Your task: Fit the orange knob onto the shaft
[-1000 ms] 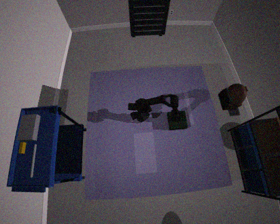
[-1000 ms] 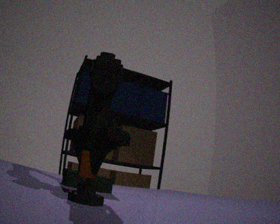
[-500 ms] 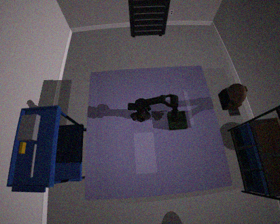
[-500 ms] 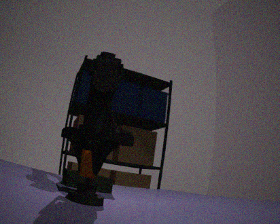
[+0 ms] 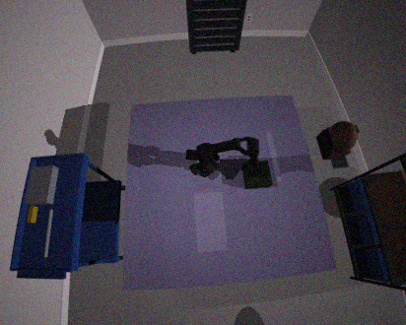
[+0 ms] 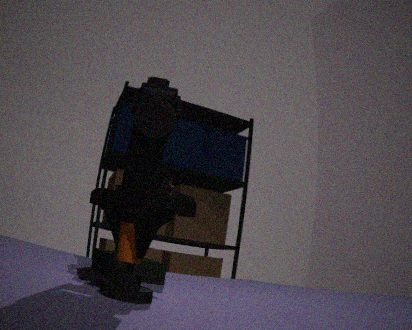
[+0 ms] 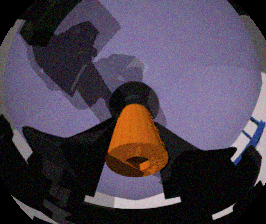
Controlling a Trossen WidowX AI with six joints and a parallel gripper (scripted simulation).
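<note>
Now: gripper tip 2 cm below the orange knob. From my gripper tip the other things lie so: dark pedestal (4 cm below).
</note>
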